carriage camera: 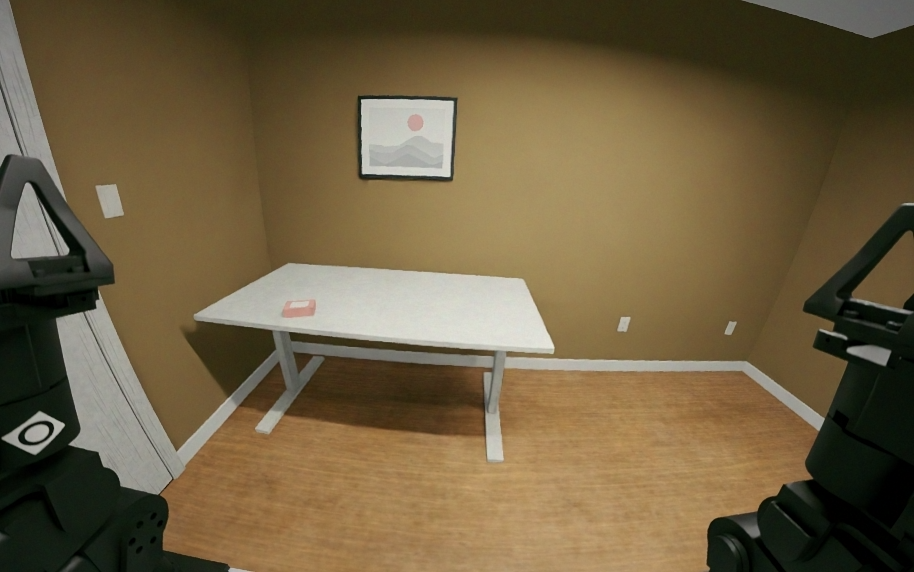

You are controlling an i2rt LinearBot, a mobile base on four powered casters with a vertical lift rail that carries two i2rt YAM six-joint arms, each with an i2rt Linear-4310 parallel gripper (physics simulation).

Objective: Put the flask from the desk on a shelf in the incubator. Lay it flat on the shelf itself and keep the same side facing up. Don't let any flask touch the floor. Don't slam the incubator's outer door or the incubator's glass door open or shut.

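A small pink-red flask with a pale patch on top lies flat near the front left edge of the white desk. My left gripper is at the left edge of the carriage view, pointing up, and is open. My right gripper is at the right edge of the view, partly cut off, and is open. Both stand in the foreground, well apart from the flask. The incubator does not show in this view.
The desk stands on grey legs near the back wall. A pale door is at the left, behind the left arm. A framed picture hangs above the desk. Wooden floor lies in front of the desk.
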